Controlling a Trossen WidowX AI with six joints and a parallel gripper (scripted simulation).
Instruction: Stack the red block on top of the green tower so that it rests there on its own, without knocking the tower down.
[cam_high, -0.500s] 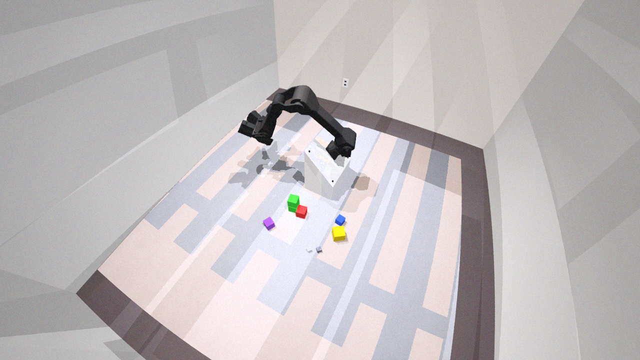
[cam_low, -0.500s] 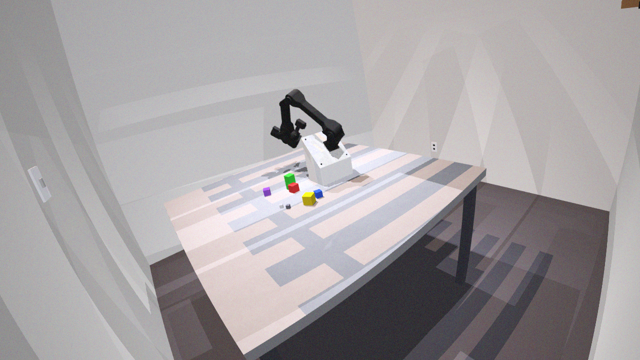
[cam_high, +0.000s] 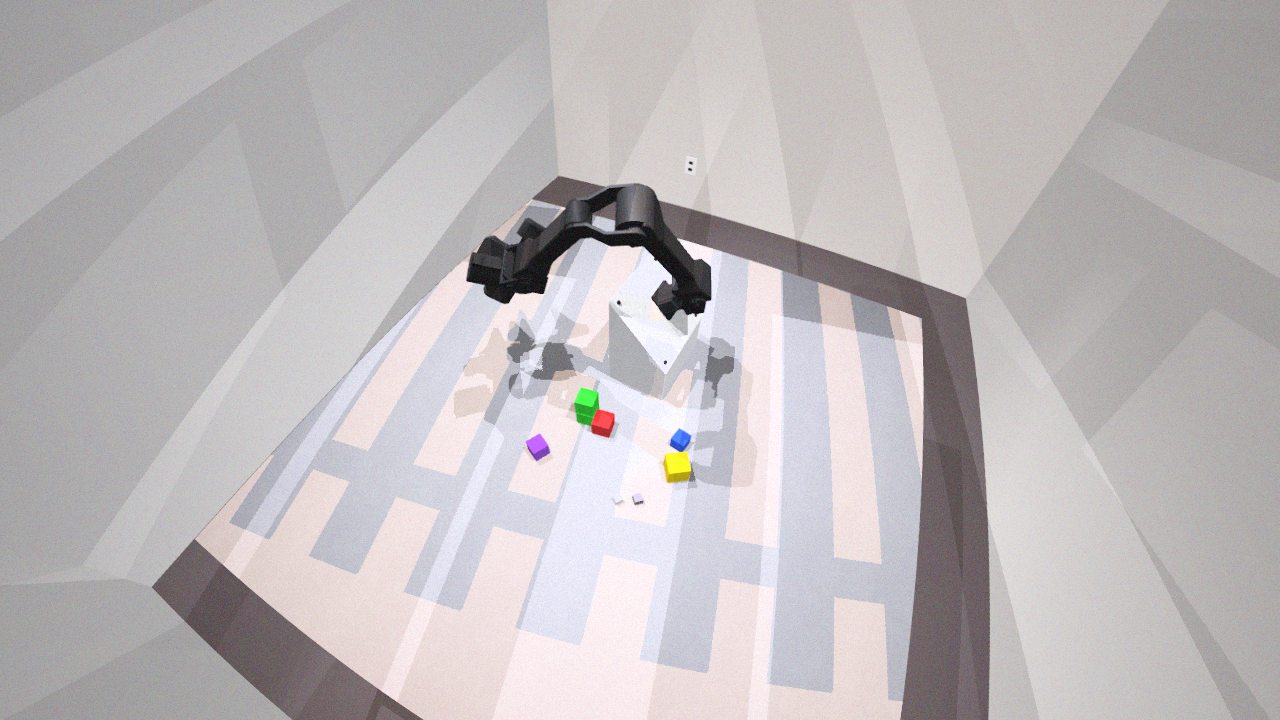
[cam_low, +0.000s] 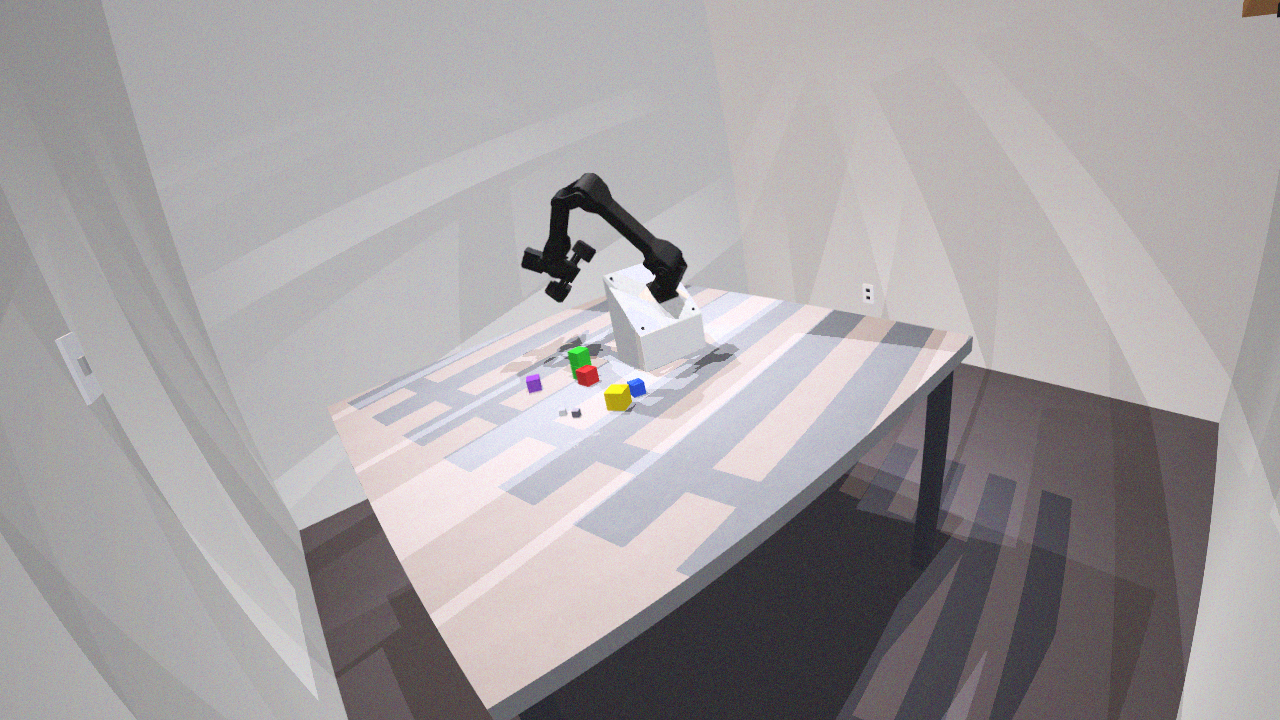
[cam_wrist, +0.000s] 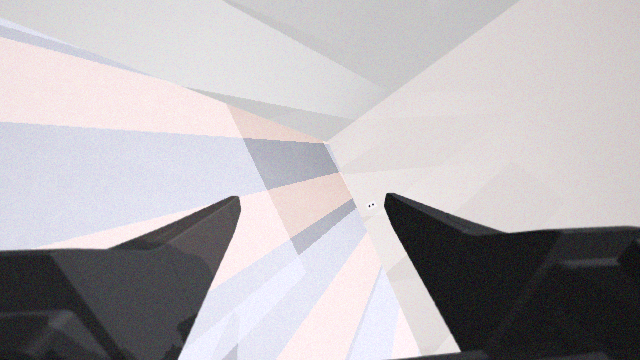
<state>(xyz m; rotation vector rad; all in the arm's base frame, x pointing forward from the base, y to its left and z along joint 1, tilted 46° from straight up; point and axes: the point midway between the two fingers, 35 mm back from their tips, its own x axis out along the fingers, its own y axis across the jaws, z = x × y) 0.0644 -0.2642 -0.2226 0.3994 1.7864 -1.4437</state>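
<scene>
The red block is 21 cm ahead of my gripper tip, 35 cm to the left of it and 17 cm below it. Also, from my gripper tip: yellow block 23 cm ahead, 53 cm to the left, 16 cm below; then blue block 17 cm ahead, 51 cm to the left, 17 cm below; then purple block 32 cm ahead, 27 cm to the left, 17 cm below.
</scene>
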